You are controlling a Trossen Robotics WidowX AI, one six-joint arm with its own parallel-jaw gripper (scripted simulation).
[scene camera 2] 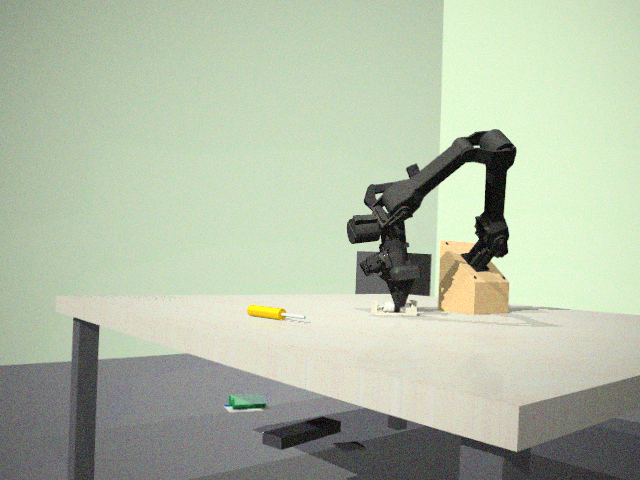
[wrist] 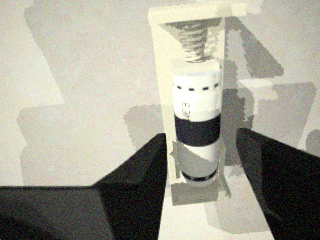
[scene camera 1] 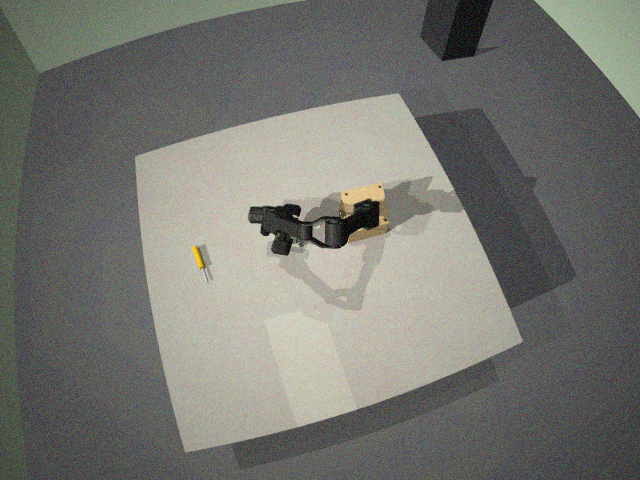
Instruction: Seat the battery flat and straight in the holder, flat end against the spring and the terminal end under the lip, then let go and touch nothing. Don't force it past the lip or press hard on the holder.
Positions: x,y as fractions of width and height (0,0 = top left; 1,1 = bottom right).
Labels:
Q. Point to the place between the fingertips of my gripper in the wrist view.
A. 0.63,0.58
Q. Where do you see a battery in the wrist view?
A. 0.62,0.41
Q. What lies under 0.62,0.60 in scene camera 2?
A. My gripper.

